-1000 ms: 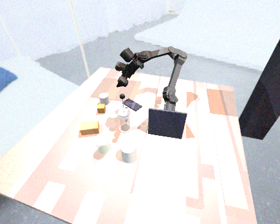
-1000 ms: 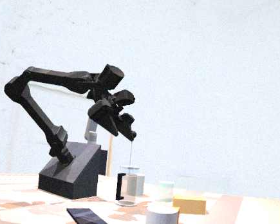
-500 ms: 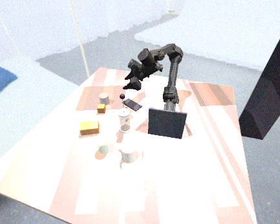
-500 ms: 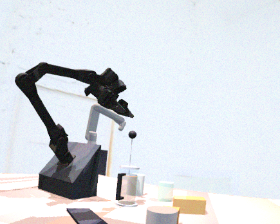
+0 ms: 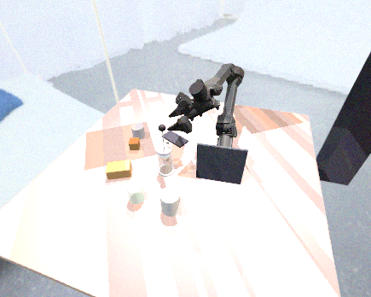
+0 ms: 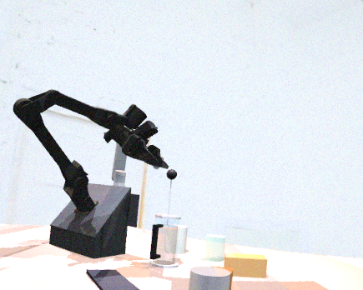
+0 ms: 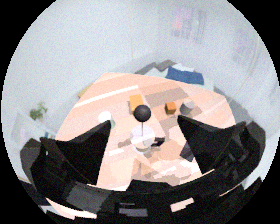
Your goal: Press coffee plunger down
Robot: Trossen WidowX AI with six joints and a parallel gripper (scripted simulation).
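My gripper tip is 3 cm short of the glass coffee press, 1 cm to the left of it and 16 cm above it. The rest, counted from my gripper tip: greenish glass (9 cm ahead, 20 cm to the left, 25 cm below); then grey cup (28 cm ahead, 21 cm to the right, 25 cm below); then dark flat slab (6 cm ahead, 23 cm to the right, 28 cm below).
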